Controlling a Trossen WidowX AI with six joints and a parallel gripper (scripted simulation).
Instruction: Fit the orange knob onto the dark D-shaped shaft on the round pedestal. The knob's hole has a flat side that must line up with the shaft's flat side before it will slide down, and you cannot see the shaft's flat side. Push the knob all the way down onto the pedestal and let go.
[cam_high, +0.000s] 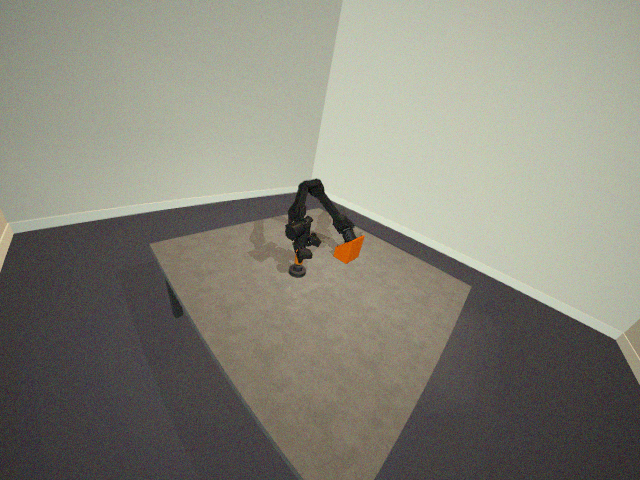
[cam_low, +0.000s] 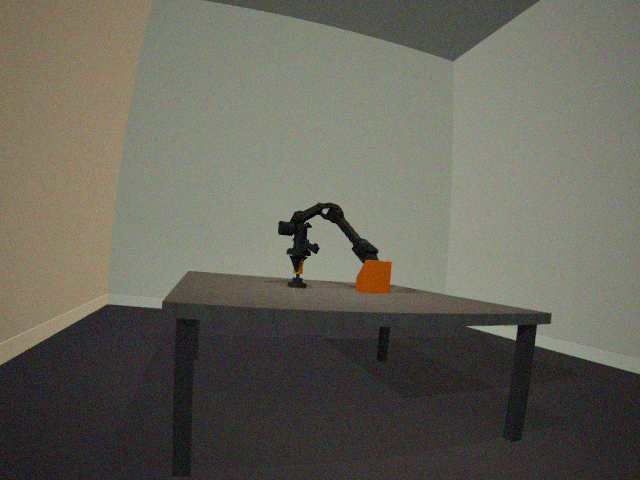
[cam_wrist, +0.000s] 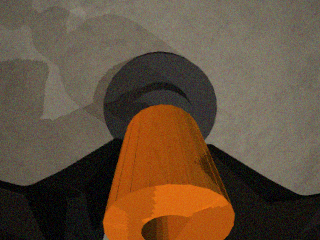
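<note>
Now: gripper tip 40 mm above the pedestal. Also, from my gripper tip: orange knob: 20 mm above.
</note>
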